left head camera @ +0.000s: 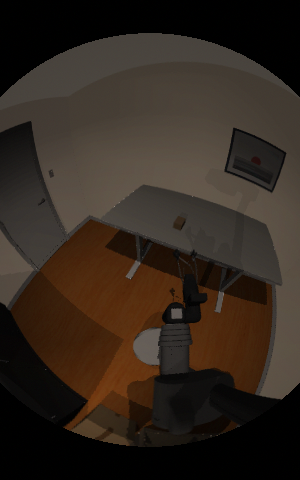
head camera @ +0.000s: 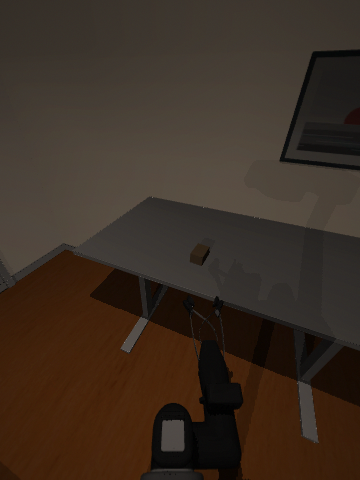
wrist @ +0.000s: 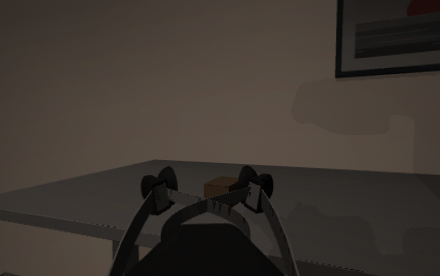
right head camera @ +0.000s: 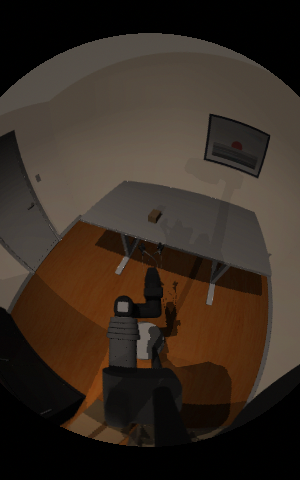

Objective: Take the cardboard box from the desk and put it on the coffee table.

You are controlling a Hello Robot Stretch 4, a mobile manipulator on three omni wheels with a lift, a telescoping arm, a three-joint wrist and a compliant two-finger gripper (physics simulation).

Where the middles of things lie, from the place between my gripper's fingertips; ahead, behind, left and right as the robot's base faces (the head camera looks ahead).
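Scene:
Framed picture [right head camera: 229,142]: my hand well short of it, well below it, a long way to the left of it.

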